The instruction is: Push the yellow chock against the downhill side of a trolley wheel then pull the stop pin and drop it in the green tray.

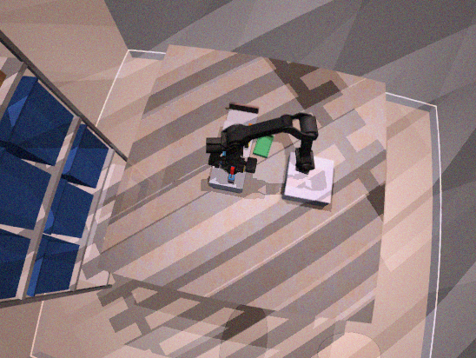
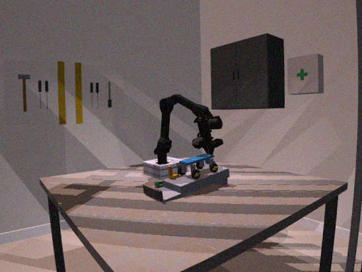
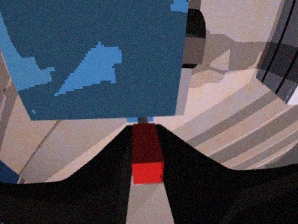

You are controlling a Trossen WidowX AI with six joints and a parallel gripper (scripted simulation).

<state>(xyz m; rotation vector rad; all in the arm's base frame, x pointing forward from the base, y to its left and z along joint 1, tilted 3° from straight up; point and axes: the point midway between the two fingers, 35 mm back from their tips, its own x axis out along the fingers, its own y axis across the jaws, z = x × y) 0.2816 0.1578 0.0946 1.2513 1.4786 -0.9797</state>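
My gripper tip is 23 cm to the left of the yellow chock, 7 cm above it and 1 cm short of it. From my gripper tip the other things lie so: grey ramp (11 cm to the right, 10 cm below, 4 cm ahead); red-headed stop pin (right at my gripper tip); blue trolley (11 cm to the right, 4 cm below, 4 cm ahead).
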